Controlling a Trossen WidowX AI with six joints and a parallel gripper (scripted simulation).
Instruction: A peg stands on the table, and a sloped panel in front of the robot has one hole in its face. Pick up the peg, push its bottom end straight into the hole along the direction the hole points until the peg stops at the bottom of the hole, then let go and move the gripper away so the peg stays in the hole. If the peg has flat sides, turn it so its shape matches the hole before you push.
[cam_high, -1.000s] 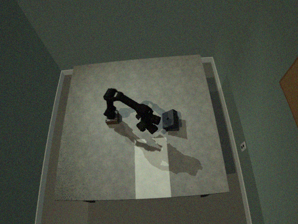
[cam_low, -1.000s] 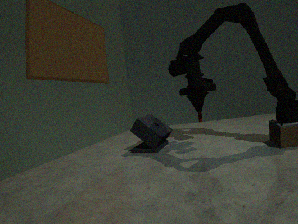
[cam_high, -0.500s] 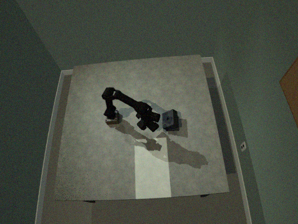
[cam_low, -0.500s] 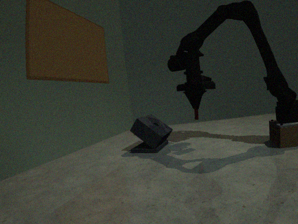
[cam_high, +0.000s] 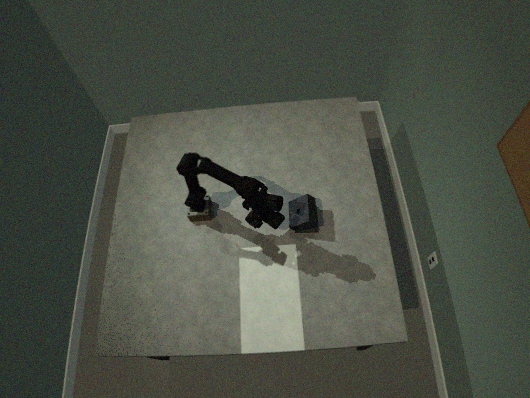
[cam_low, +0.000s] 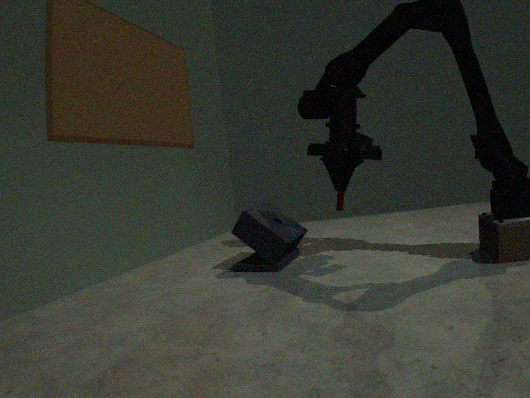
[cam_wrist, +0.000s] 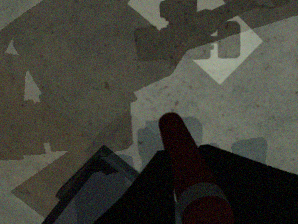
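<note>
Now: gripper tip 14 cm short of the dark sloped panel, 8 cm to the right of it and 6 cm above it. The rest, counted from my gripper tip: red peg: 2 cm above.
</note>
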